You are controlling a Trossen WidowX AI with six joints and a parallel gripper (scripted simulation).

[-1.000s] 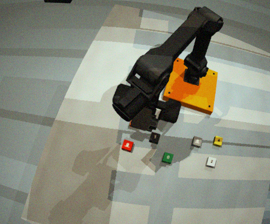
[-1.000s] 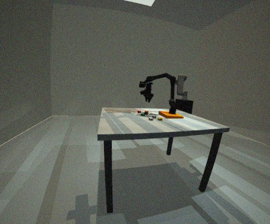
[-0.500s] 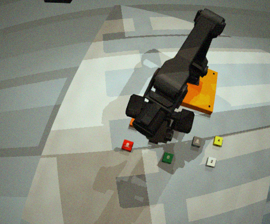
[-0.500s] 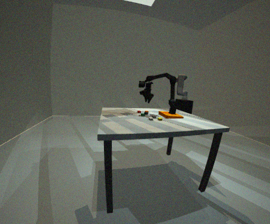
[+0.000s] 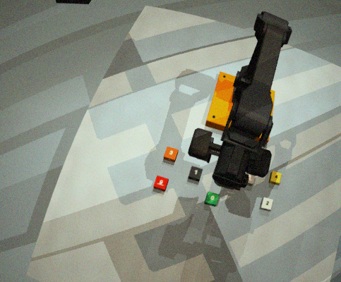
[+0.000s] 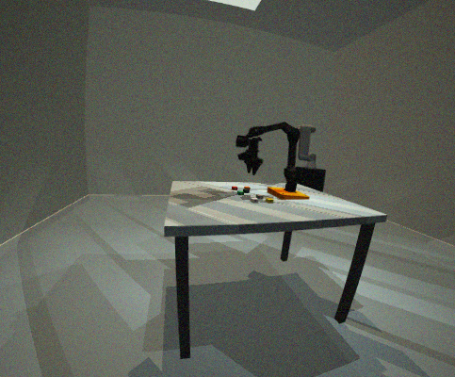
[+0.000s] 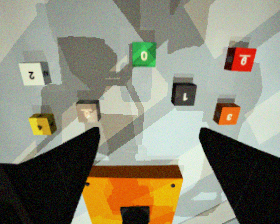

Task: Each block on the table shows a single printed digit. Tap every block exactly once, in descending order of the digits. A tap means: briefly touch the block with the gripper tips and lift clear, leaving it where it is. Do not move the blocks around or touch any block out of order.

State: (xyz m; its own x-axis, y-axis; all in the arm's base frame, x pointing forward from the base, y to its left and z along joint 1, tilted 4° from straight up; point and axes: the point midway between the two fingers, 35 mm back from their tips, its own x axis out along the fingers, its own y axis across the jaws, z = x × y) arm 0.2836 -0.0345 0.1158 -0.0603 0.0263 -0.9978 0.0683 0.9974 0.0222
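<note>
My gripper tip is 50 mm short of the red block, 150 mm to the left of it and 120 mm above it. Also, from my gripper tip: orange block: 40 mm behind, 140 mm to the right, 120 mm below; dark block: 60 mm to the right, 120 mm below; green block: 60 mm ahead, 120 mm below.
</note>
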